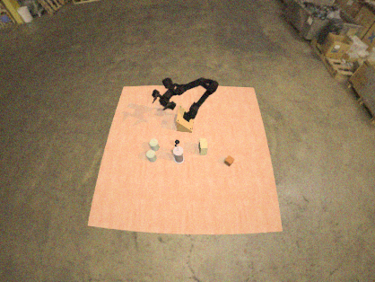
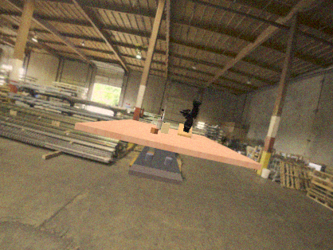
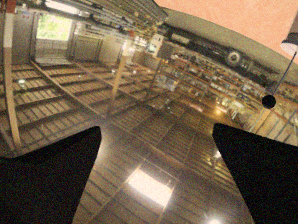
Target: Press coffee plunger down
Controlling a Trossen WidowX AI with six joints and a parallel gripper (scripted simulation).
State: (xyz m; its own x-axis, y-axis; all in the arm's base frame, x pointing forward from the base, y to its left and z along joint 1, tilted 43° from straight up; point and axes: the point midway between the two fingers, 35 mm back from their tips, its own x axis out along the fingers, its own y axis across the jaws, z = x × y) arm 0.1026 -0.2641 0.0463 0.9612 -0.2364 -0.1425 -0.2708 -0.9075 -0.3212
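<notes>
Right now the coffee press is 200 mm ahead of my gripper tip, 180 mm to the left of it and 180 mm below it. Round my gripper tip: orange cube (170 mm ahead, 540 mm to the left, 270 mm below).
</notes>
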